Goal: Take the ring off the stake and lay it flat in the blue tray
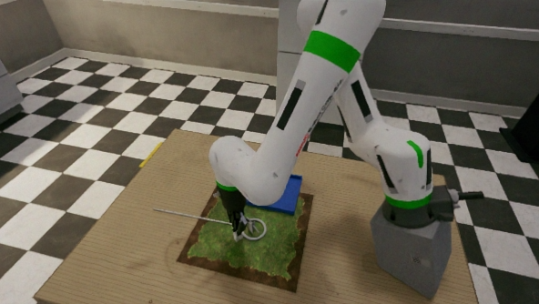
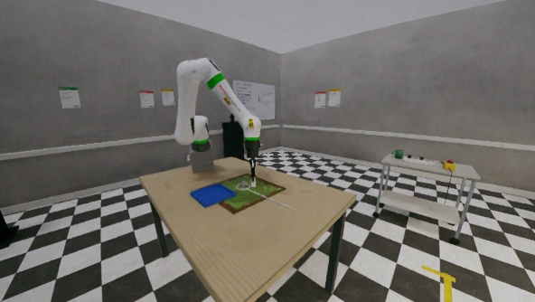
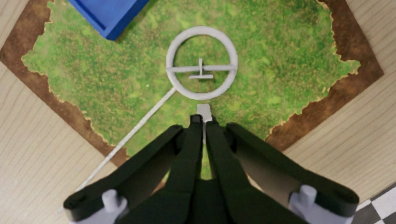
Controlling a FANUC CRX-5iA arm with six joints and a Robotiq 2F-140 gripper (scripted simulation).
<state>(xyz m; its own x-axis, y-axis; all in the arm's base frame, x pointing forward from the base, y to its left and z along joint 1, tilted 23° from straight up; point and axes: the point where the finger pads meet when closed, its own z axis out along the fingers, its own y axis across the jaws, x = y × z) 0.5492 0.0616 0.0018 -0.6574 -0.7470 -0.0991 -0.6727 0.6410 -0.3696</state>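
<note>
Right now the white stake is 4 cm behind my hand, 4 cm to the right of it and 2 cm below it. From my hand the other things lie so: blue tray 9 cm behind, 24 cm to the right, 3 cm below; green grass mat 3 cm behind, 7 cm to the right, 5 cm below.
</note>
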